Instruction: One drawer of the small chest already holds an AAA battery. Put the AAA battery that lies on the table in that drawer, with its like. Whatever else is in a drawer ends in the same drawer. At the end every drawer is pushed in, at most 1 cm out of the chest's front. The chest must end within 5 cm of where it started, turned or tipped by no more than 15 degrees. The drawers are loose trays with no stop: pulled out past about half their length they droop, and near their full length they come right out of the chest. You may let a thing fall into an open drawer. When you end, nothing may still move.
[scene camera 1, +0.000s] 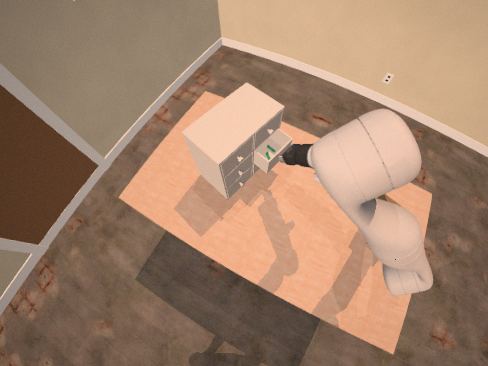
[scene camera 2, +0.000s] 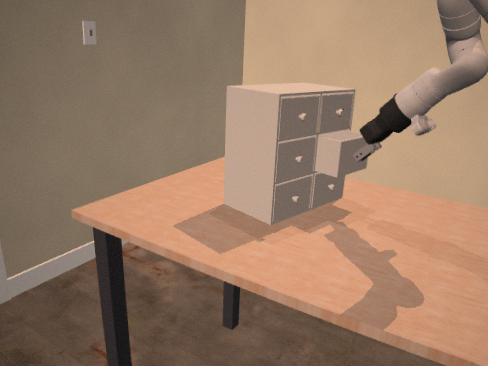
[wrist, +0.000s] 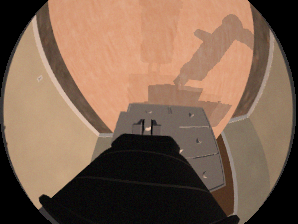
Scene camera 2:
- my gripper: 357, 157
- small white chest: 252, 111
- drawer: 335, 158
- drawer: 325, 187
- drawer: 291, 197
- drawer: 290, 155
